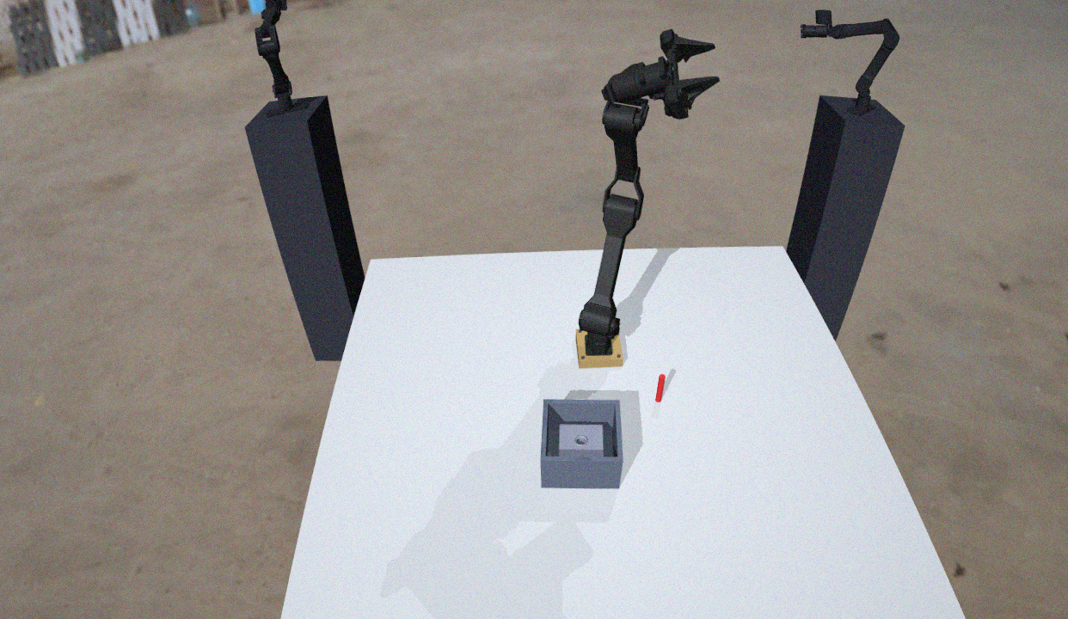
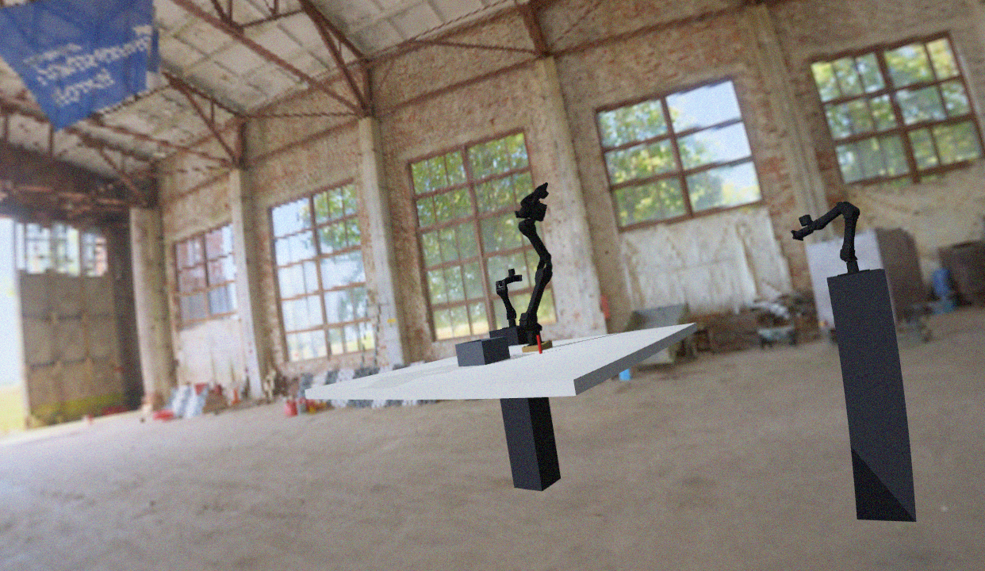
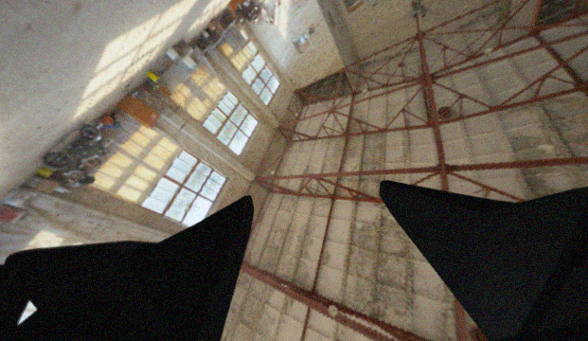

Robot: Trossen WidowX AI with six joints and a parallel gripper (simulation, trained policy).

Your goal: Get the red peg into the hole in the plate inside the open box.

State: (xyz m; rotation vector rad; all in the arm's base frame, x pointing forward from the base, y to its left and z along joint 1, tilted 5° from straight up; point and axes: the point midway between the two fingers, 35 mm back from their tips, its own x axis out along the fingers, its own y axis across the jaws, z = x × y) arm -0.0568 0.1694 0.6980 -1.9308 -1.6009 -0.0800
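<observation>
My gripper tip is now 70 cm above the red peg, 15 cm short of it and 7 cm to the left of it. From my gripper tip the other things lie so: light plate: 70 cm below, 30 cm ahead, 25 cm to the right; grey box: 72 cm below, 30 cm ahead, 25 cm to the right.
</observation>
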